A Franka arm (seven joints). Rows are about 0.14 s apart.
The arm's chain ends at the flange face. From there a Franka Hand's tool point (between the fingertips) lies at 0.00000 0.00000 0.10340 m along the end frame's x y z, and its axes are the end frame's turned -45 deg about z.
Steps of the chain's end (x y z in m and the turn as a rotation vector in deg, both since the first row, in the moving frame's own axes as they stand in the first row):
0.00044, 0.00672, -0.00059, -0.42, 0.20, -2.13
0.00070, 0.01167, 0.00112, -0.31, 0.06, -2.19
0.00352, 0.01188, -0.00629, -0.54, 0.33, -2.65
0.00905, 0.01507, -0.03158, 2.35, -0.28, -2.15
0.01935, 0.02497, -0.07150, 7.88, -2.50, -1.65
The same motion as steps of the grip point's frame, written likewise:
-0.00471, 0.00586, -0.00059, -0.44, -0.16, -2.13
-0.00807, 0.00923, 0.00112, -0.26, -0.18, -2.19
-0.00615, 0.01201, -0.00630, -0.62, -0.15, -2.65
-0.00168, 0.01365, -0.03167, 1.86, 1.46, -2.15
0.00268, 0.01804, -0.07257, 7.34, 3.80, -1.65

